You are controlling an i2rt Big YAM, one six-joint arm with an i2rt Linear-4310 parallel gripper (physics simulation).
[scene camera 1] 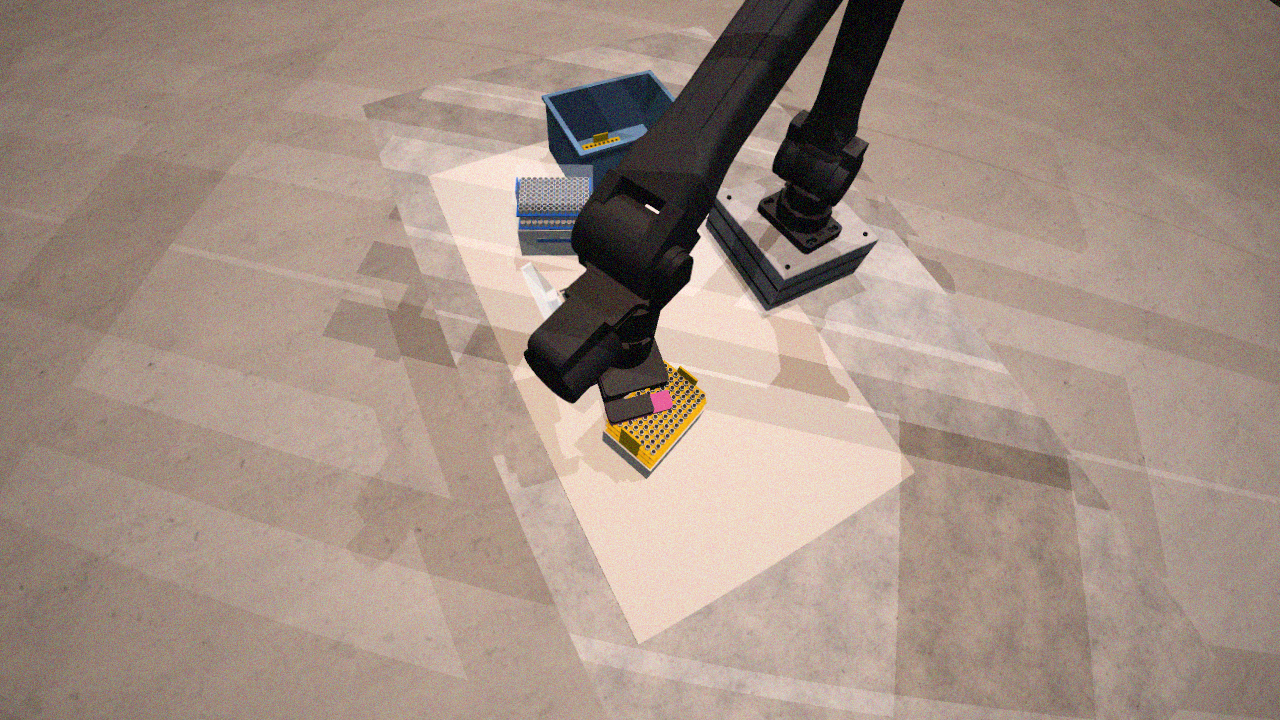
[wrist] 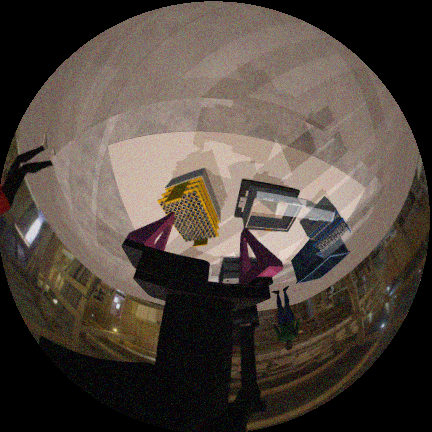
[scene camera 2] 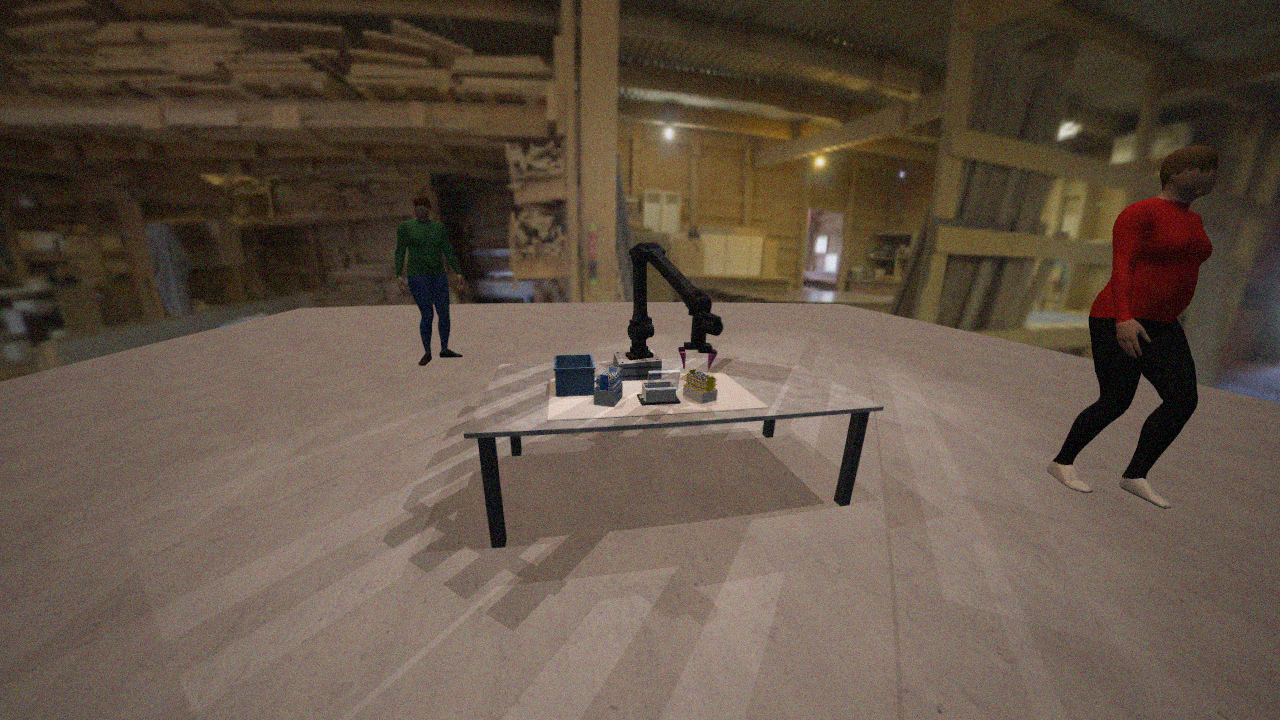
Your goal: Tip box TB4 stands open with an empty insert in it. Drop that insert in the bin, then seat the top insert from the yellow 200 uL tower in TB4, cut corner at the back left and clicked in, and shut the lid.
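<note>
My gripper (scene camera 2: 697, 365) (wrist: 208, 222) is open and empty, its magenta fingers above the yellow tower. In scene camera 1 the hand covers part of that tower. The yellow tower (scene camera 1: 680, 413) (scene camera 2: 699, 385) (wrist: 192, 212) is a stack of inserts full of holes on a grey base, turned at an angle. Tip box TB4 (scene camera 2: 659, 394) (wrist: 267, 228) stands beside it with its clear lid (wrist: 320, 210) open; no holed insert shows in it in the wrist view. In scene camera 1 the arm hides most of TB4. A yellow insert (scene camera 1: 599, 142) lies inside the blue bin (scene camera 1: 563, 138) (scene camera 2: 573, 376) (wrist: 310, 265).
A blue-insert tower (scene camera 1: 553, 197) (scene camera 2: 607, 386) (wrist: 332, 237) stands between TB4 and the bin. The robot base (scene camera 1: 839, 256) stands at the back of the pale mat (scene camera 1: 760, 501) on the table (scene camera 2: 537, 428). Two people (scene camera 2: 429, 268) (scene camera 2: 1154, 259) stand beyond the table.
</note>
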